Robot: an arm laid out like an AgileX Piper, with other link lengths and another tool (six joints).
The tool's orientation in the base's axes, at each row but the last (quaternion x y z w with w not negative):
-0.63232 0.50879 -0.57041 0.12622
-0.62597 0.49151 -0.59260 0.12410
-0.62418 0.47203 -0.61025 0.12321
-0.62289 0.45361 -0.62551 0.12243
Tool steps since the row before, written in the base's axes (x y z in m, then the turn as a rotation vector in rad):
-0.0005 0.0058 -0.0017 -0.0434 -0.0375 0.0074
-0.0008 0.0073 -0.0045 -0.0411 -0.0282 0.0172
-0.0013 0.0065 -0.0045 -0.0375 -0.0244 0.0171
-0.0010 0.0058 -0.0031 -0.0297 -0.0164 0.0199
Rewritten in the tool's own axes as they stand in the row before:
-0.0055 -0.0011 -0.0023 0.0412 0.0331 -0.0234
-0.0082 0.0001 -0.0026 0.0398 0.0203 -0.0280
-0.0075 0.0004 -0.0029 0.0362 0.0168 -0.0265
-0.0060 -0.0006 -0.0027 0.0308 0.0071 -0.0234

